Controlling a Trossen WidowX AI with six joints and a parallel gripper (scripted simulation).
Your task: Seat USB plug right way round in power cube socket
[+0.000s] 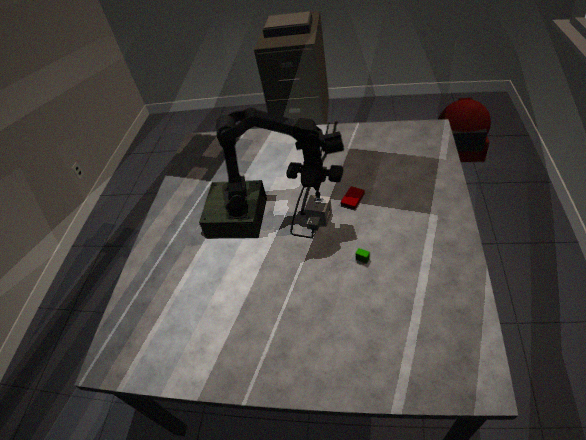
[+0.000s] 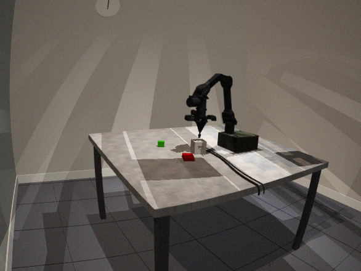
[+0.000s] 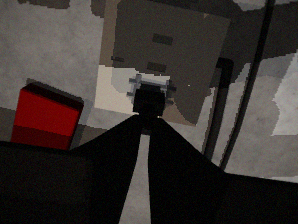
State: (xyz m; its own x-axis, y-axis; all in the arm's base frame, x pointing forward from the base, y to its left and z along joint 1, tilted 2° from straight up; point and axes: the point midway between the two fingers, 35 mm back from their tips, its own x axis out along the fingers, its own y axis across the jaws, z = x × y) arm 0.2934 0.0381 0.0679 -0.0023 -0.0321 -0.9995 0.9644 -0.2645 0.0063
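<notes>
My gripper tip is 20 mm above the dark USB plug. The rest, counted from my gripper tip: small green cube: 220 mm to the right, 130 mm ahead, 110 mm below; red block: 130 mm ahead, 120 mm below, 60 mm to the left.
</notes>
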